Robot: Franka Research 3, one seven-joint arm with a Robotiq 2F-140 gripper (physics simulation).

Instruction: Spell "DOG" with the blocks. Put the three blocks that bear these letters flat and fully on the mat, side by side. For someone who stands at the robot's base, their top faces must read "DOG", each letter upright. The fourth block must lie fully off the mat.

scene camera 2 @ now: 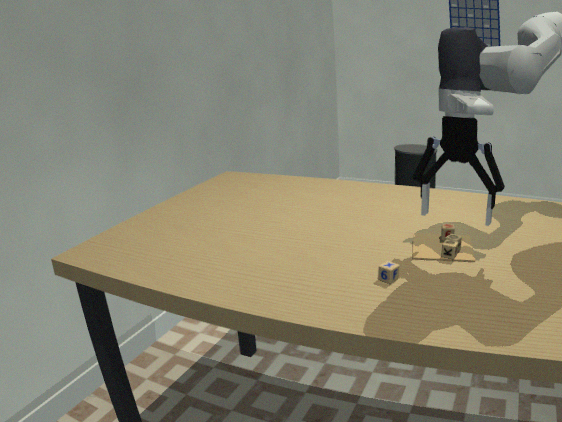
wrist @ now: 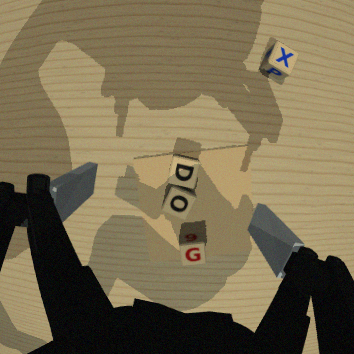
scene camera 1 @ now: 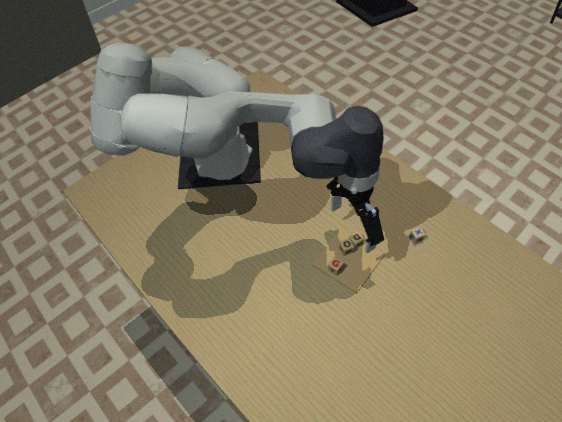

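Note:
The D block is close beside the O block, near one edge of the thin mat; whether D is fully on it is unclear. In the wrist view D's top points right; O sits skewed against D. The red G block stands apart past O, its letter top pointing toward O, a quarter turn from D. The X block is off the mat. My gripper is open and empty above the blocks.
The wooden table bears the mat and blocks. The robot's base plate is behind the mat. Arm shadows fall across the table and part of the mat. A dark bin stands beyond the table.

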